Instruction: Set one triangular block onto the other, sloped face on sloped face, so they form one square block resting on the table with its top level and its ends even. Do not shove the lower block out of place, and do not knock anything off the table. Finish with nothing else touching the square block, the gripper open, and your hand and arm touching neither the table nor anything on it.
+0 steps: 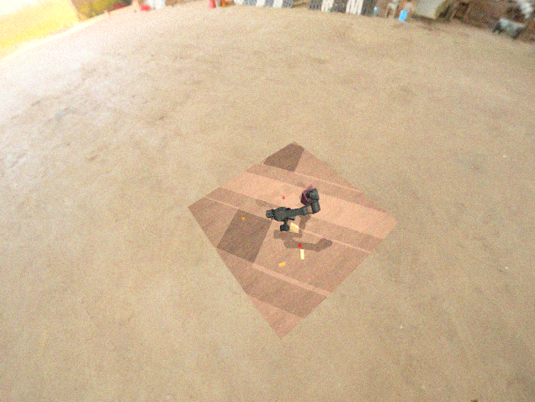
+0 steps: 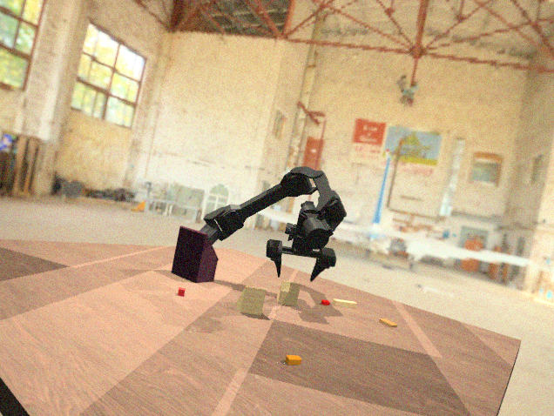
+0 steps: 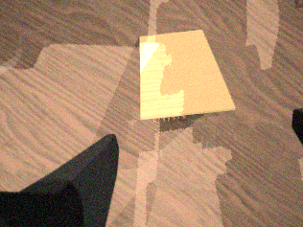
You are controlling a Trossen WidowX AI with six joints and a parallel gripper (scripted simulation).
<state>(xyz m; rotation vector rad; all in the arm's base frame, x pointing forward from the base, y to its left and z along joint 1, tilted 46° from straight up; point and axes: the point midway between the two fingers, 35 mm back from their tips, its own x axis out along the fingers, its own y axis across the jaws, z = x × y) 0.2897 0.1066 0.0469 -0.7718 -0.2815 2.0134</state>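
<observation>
My gripper tip is 6 cm above the triangular block, 2 cm past it and 1 cm to the right of it. The rest, counted from my gripper tip: red cube: 27 cm to the right, 14 cm behind, 7 cm below; tan slab: 23 cm to the left, 7 cm below, 5 cm ahead; orange piece: 30 cm to the right, 25 cm ahead, 7 cm below.
</observation>
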